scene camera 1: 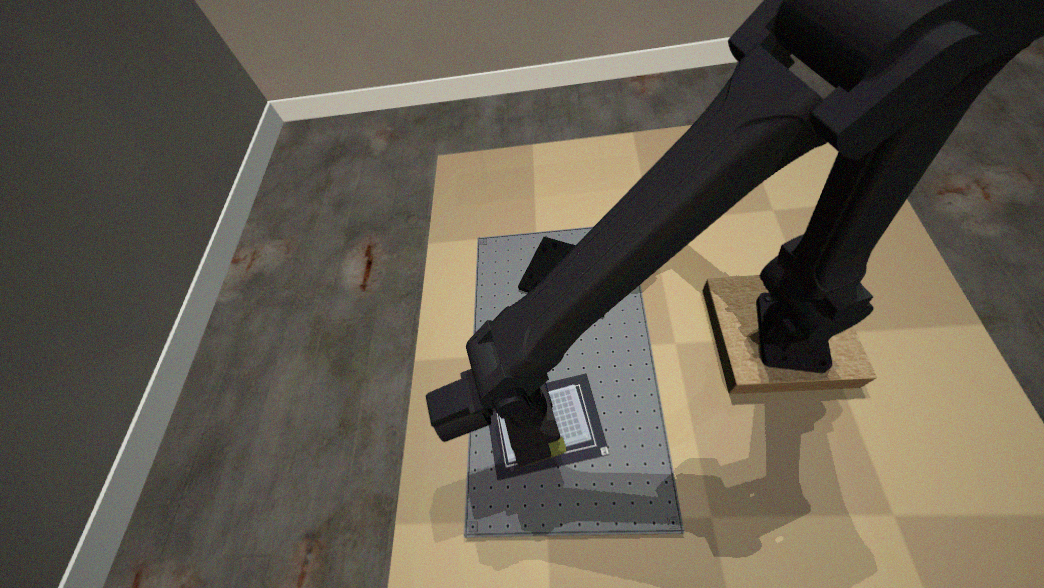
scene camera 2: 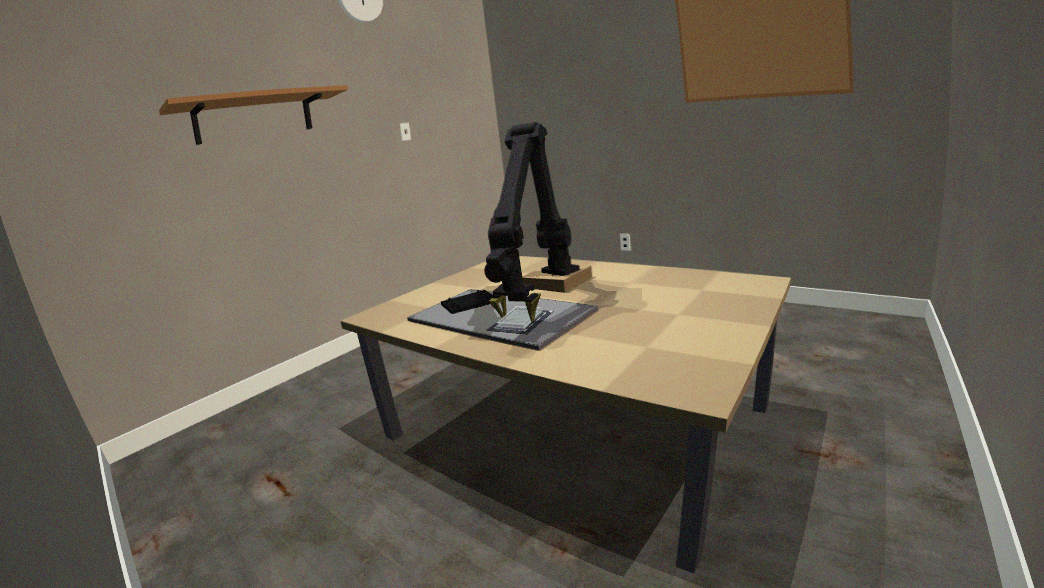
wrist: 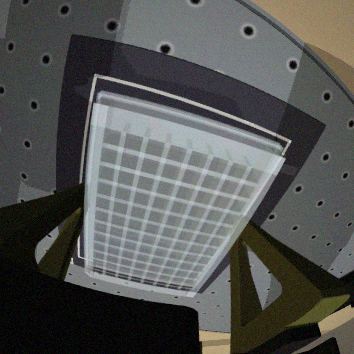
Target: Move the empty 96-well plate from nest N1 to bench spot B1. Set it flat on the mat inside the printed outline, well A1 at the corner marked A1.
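Places are measured from the arm's base along level axes (x left, y down, z back), in centimetres.
Where they show: gripper, between the fingertips: (scene camera 1: 537,424) (scene camera 2: 518,320) (wrist: 163,207); arm's base, origin of its link: (scene camera 1: 789,333) (scene camera 2: 560,271).
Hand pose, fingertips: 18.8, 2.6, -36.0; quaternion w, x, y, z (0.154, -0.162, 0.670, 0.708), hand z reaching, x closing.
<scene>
Each offset is from my fingertips to the top centre of the thing, as dx, dy, dz. "pt": to the spot under its first point. Level surfaces: height alone.
The clear 96-well plate {-0.3, -1.6, +0.8} (scene camera 1: 568,416) (scene camera 2: 517,315) (wrist: 170,200) is level, as far as I can see, and lies over the dark mat {dy +0.2} (scene camera 1: 593,403) (wrist: 200,89). My gripper (scene camera 2: 517,318) (wrist: 163,207) is shut on its two long sides with olive fingers. In the wrist view the white printed outline {pt +6.7, +0.2, -3.7} (wrist: 95,76) shows beyond the plate's far edge and along its left side; the right side is largely covered. I cannot tell whether the plate's underside touches the mat. A small white corner mark {+2.2, +0.2, +10.4} (scene camera 1: 604,451) sits at the mat's corner; its lettering and well A1 are not legible.
A black nest {-27.5, -1.8, +1.7} (scene camera 1: 542,264) (scene camera 2: 465,300) stands on the same perforated grey board (scene camera 1: 620,365) (scene camera 2: 438,315), partly behind the arm in scene camera 1. The arm's base stands on a wooden block (scene camera 1: 737,365) (scene camera 2: 577,279) on the table {dy +1.7} (scene camera 1: 840,474) (scene camera 2: 679,328).
</scene>
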